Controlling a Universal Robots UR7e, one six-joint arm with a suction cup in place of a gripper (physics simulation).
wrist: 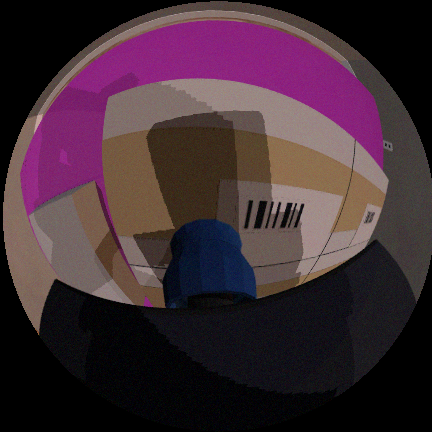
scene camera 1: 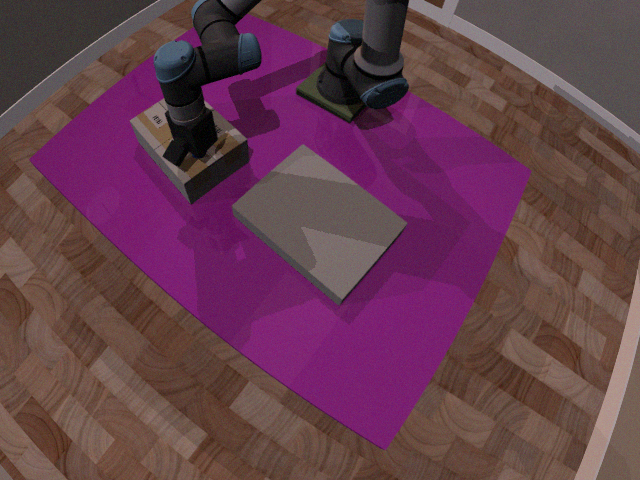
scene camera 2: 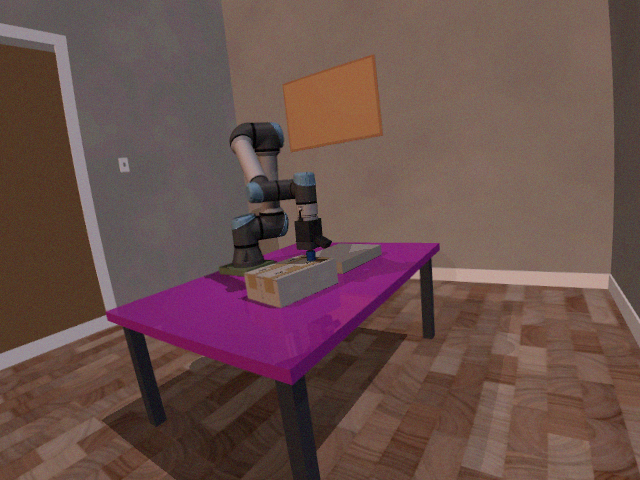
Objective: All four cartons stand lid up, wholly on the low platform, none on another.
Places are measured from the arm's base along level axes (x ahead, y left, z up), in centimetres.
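Pixels of known places: hand, its tool point: (wrist: 206,248) (scene camera 2: 311,260); arm's base, origin of its link: (scene camera 1: 342,86) (scene camera 2: 248,263).
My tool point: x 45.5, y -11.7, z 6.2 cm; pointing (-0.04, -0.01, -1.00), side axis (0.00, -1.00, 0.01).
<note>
Ahead of a thing's pixels: the offset from my tool point to its top centre. "pt": to the spot under its first point. Level surfaces: height alone.
Four cardboard cartons {pt dx -0.2, dy +4.9, dz -3.4 cm} (scene camera 1: 216,170) {dx +0.0, dy -16.0, dz +0.1 cm} (scene camera 2: 289,278) stand lid up, packed tight in a two-by-two block on the purple table, left of the low grey platform {dx -5.7, dy +30.9, dz -4.4 cm} (scene camera 1: 320,222) (scene camera 2: 356,253) (wrist: 56,225). The platform is bare. My suction cup (scene camera 2: 310,254) (wrist: 207,241) is pressed down on the lid of one carton {dx +2.7, dy -2.5, dz +0.1 cm} (wrist: 282,160), beside its barcode label {dx +1.4, dy -3.5, dz +0.2 cm} (wrist: 273,213). In scene camera 1 the black tool head (scene camera 1: 191,139) hides the cup and the middle of the block. The block rests on the table; none of the cartons is on the platform.
The arm's base (scene camera 1: 356,77) stands on an olive plate (scene camera 1: 330,106) at the table's back edge, behind the platform. The purple table {dz -9.2 cm} (scene camera 1: 413,335) (scene camera 2: 248,330) stands on a wooden floor. A door and an orange wall board (scene camera 2: 333,103) are in the room.
</note>
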